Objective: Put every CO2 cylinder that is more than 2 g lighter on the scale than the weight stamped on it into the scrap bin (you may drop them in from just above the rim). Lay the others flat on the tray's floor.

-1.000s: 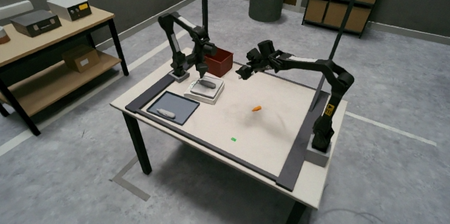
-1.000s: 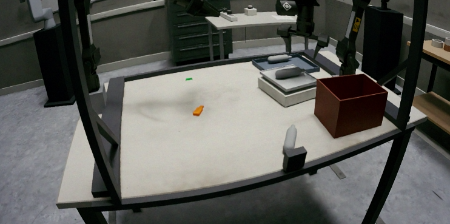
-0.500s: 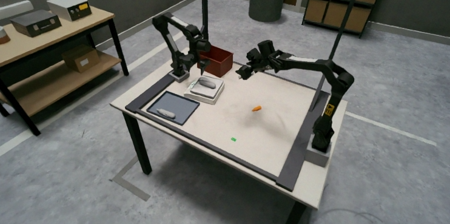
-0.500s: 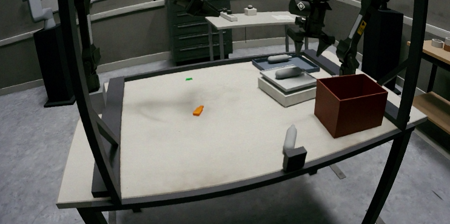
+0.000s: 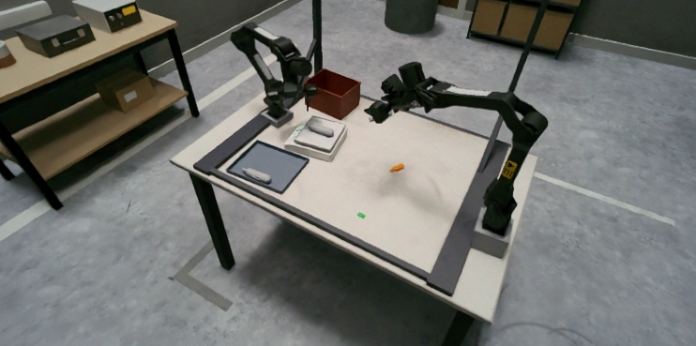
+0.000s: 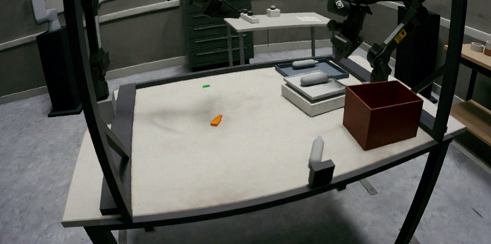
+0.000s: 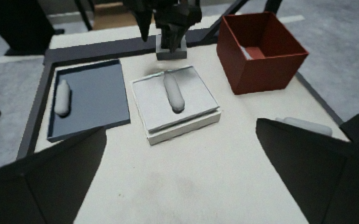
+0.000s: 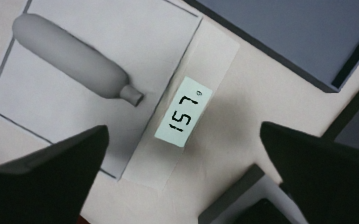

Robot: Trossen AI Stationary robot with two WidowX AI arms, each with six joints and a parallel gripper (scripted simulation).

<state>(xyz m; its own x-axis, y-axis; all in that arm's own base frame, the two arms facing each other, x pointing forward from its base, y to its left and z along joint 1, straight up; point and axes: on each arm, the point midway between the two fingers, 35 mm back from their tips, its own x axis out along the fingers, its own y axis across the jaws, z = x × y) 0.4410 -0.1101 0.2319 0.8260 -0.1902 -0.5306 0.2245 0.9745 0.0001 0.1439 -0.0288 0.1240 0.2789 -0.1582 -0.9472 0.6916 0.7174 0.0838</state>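
Right now my right hand is 260 mm past the red scrap bin, 30 mm to the left of it and 120 mm above it. Round my right hand: small green piece (160 mm ahead, 460 mm to the left, 150 mm below); blue-grey tray (200 mm ahead, 50 mm to the left, 150 mm below); small orange piece (100 mm behind, 420 mm to the left, 150 mm below).
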